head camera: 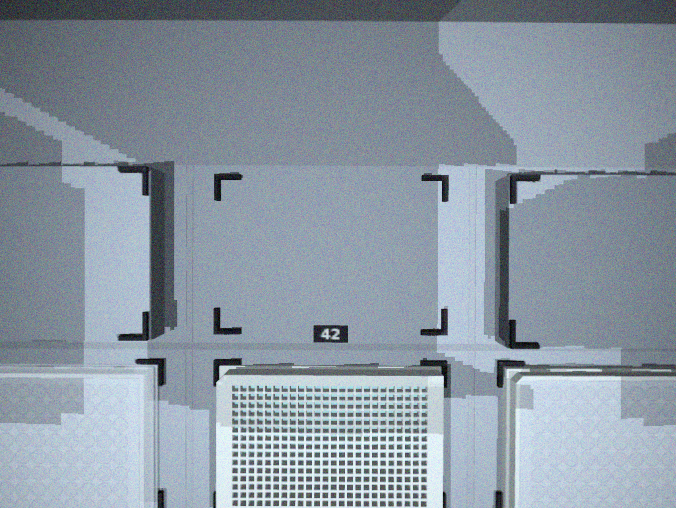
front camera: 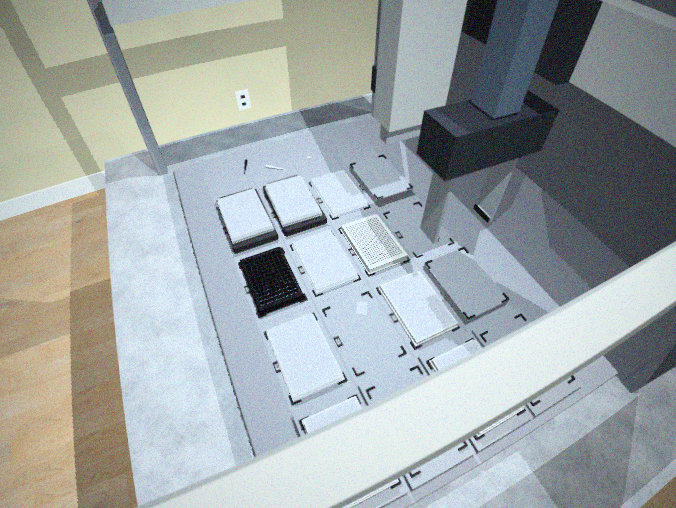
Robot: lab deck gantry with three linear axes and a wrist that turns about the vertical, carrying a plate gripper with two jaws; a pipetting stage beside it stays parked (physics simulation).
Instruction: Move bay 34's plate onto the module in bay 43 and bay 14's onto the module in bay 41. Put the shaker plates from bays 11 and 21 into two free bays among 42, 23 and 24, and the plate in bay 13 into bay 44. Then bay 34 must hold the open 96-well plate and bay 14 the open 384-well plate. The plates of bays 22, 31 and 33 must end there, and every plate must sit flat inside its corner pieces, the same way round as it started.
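Places are measured from the robot's base along level axes (x back, y right, z up), in millimetres.
Pixels of known places: gripper, fingertip midpoint: [front camera: 456,224]; robot's base at its link origin: [front camera: 220,210].
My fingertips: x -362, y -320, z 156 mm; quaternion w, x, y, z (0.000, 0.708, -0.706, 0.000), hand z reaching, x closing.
Observation:
For each thing: its middle in the pictures, then the offset to it from my fingertips. "spot": a spot on its surface instead.
- Bay 42 at a spot on its surface: [head camera: 327,251] [front camera: 418,227] spot: dx +136, dy -46, dz -156 mm
- bay 41 at the middle of its body: [head camera: 34,253] [front camera: 380,178] dx +298, dy -44, dz -145 mm
- bay 43 at a spot on its surface: [head camera: 590,273] spot: dx -6, dy -34, dz -137 mm
- bay 11 at a spot on its surface: [front camera: 245,218] spot: dx +276, dy +280, dz -120 mm
- bay 21 at a spot on its surface: [front camera: 295,199] spot: dx +285, dy +169, dz -119 mm
- bay 13 at a spot on its surface: [front camera: 306,355] spot: dx -38, dy +275, dz -142 mm
- bay 14 at a spot on its surface: [front camera: 333,415] spot: dx -145, dy +277, dz -127 mm
- bay 34 at a spot on its surface: [front camera: 453,355] spot: dx -142, dy +71, dz -127 mm
- fine-holed open plate at the middle of its body: [head camera: 329,444] [front camera: 373,242] dx +134, dy +63, dz -149 mm
- black open plate at the middle of its body: [front camera: 270,278] dx +134, dy +277, dz -149 mm
- bay 22 at a spot on its surface: [front camera: 326,259] spot: dx +127, dy +168, dz -142 mm
- bay 31 at a spot on its surface: [head camera: 71,464] [front camera: 339,197] spot: dx +275, dy +72, dz -142 mm
- bay 33 at a spot on its surface: [head camera: 595,469] [front camera: 407,298] spot: dx -12, dy +73, dz -142 mm
My gripper [front camera: 457,225] hangs over the back right of the deck, open, its jaws wide apart with no plate between them; the jaws do not show in the head view. Bay 42 [front camera: 407,229] [head camera: 327,251] has four corner pieces and no plate. The modules of bay 41 [front camera: 377,174] [head camera: 43,245] and bay 43 [front camera: 467,284] [head camera: 590,273] carry no plate. White plates on dark bases sit in bay 11 [front camera: 245,218] and bay 21 [front camera: 295,199]. Lidded plates lie in bay 13 [front camera: 306,355], bay 14 [front camera: 333,415] and bay 34 [front camera: 453,355], the last two partly hidden.
A fine-holed open plate [front camera: 374,243] [head camera: 329,436] sits in bay 32, a black open plate [front camera: 271,281] in bay 12. White plates lie in bay 22 [front camera: 326,259], bay 31 [front camera: 338,192] [head camera: 71,464] and bay 33 [front camera: 415,305] [head camera: 595,469]. A pale beam [front camera: 409,415] crosses the front.

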